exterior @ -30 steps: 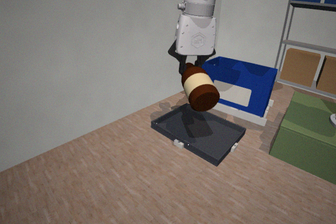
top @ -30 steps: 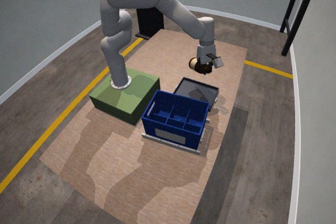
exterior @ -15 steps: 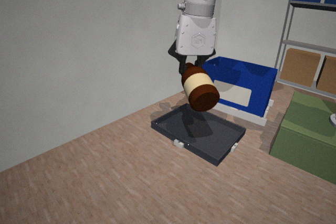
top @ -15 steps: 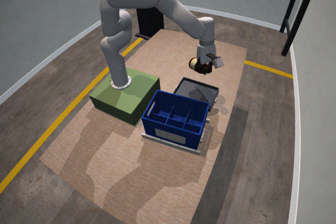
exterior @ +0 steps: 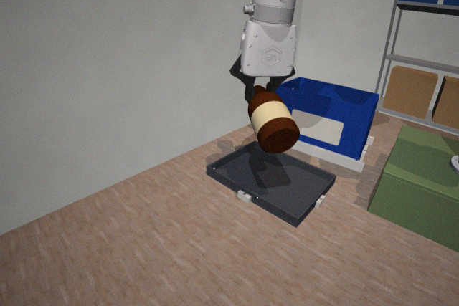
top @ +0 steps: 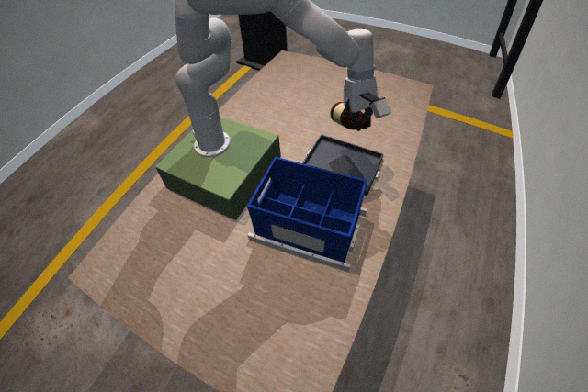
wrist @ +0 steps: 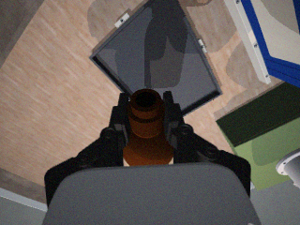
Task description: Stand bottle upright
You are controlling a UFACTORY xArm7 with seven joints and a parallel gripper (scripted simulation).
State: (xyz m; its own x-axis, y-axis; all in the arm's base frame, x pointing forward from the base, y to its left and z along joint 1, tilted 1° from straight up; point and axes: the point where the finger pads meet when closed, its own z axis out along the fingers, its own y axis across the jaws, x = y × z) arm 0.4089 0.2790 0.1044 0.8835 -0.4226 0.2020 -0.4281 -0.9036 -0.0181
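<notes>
Now: hand 50 mm past the brown bottle, 20 mm to the right of it and 20 mm above it. From my hand the other things lie so: dark grey tray (40 mm behind, 20 mm to the right, 190 mm below); then blue crate (10 mm ahead, 300 mm to the right, 120 mm below).
</notes>
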